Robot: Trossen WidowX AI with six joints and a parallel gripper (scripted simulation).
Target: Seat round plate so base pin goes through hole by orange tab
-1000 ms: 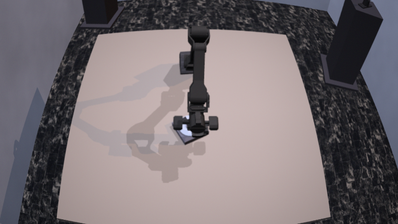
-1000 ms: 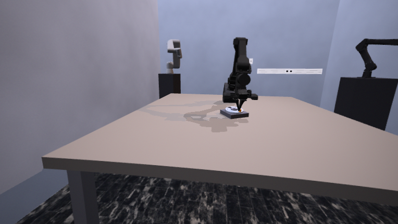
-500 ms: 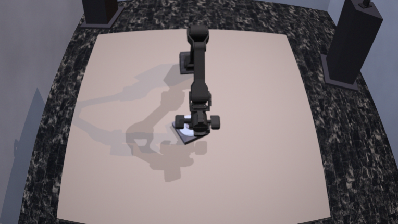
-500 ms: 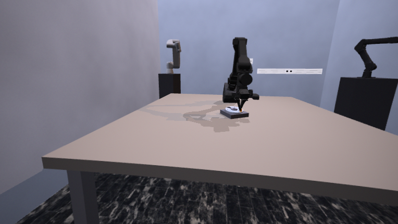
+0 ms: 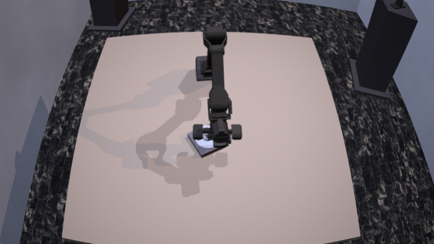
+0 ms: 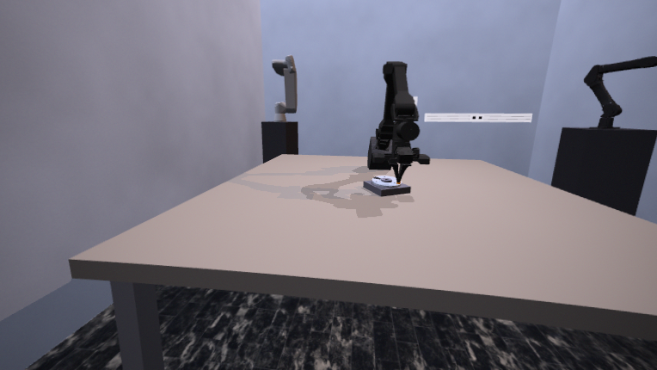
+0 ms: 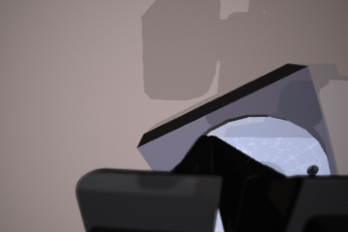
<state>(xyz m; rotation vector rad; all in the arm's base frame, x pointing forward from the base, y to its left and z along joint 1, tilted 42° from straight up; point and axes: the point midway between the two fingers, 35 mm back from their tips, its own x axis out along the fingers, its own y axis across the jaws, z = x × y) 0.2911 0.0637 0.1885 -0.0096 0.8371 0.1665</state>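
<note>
The dark grey square base lies 3 cm behind my hand, 4 cm to the right of it and 6 cm below it.
</note>
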